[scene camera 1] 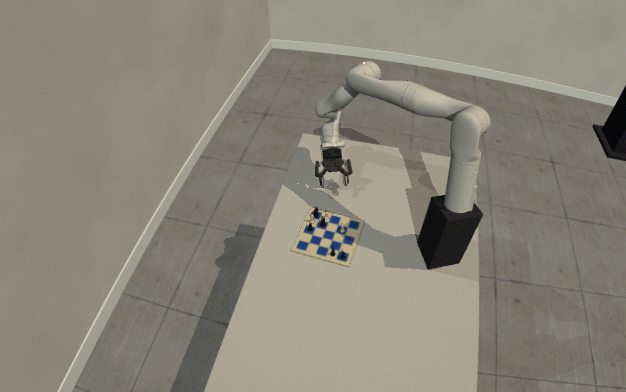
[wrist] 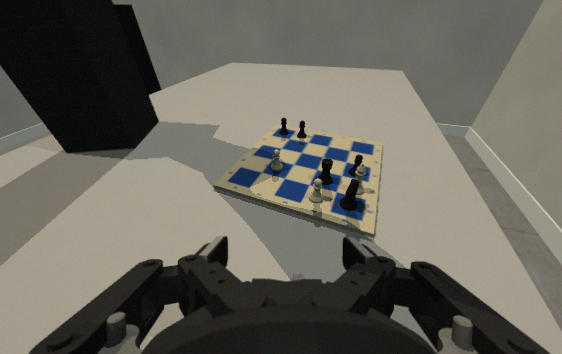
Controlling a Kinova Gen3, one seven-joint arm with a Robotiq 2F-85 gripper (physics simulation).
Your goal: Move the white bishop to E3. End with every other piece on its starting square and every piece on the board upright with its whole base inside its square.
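Pixels of known places: gripper, between the fingertips: [scene camera 1: 334, 186] [wrist: 285, 249]; arm's base, origin of its link: [scene camera 1: 457, 204].
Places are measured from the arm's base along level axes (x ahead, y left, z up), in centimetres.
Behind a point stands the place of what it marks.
The checkered board [scene camera 1: 295, 250] @(x 52.5, y 9.4, z -26.4 cm) [wrist: 300, 211] @(x 42.8, y -10.9, z -26.4 cm) lies on the table. A white piece [scene camera 1: 342, 228] @(x 37.2, y -2.3, z -24.3 cm) [wrist: 276, 161] @(x 37.4, y -3.2, z -24.9 cm) that looks like the bishop stands upright on blue D2. Blue E3 [scene camera 1: 335, 220] @(x 40.6, y -7.2, z -26.3 cm) [wrist: 291, 191] @(x 40.9, y -7.7, z -26.3 cm) has no piece on it. A small white piece [scene camera 1: 326, 215] @(x 44.3, y -7.9, z -25.0 cm) [wrist: 316, 192] @(x 44.3, y -8.5, z -24.9 cm) with a round head stands on E4, and a taller white piece [scene camera 1: 312, 219] @(x 49.1, y -4.7, z -24.7 cm) [wrist: 360, 180] @(x 49.5, y -5.4, z -24.4 cm) stands on D5. My gripper [scene camera 1: 334, 184] @(x 43.2, y -19.7, z -20.9 cm) [wrist: 285, 249] @(x 43.2, y -19.7, z -20.9 cm) is open and empty. It hangs above the table, off the board's E-row edge, apart from all pieces.
A tall black piece [scene camera 1: 316, 212] @(x 48.2, y -7.7, z -23.9 cm) [wrist: 349, 197] @(x 48.3, y -8.7, z -24.6 cm) stands on E5, a black piece [scene camera 1: 323, 222] @(x 44.7, y -3.5, z -24.0 cm) [wrist: 326, 172] @(x 45.0, y -4.6, z -24.5 cm) on D4, another [scene camera 1: 310, 227] @(x 49.1, y -1.0, z -25.0 cm) [wrist: 357, 165] @(x 49.2, y -1.5, z -24.7 cm) on C5. Two small black pieces stand on A1 [wrist: 284, 127] @(x 35.4, y 8.6, z -25.0 cm) and A2 [wrist: 301, 130] @(x 38.9, y 8.1, z -24.9 cm). The black arm pedestal [scene camera 1: 448, 232] @(x 2.0, y 7.9, z -5.0 cm) [wrist: 85, 75] @(x 7.0, y -3.8, z -13.7 cm) stands beside the board.
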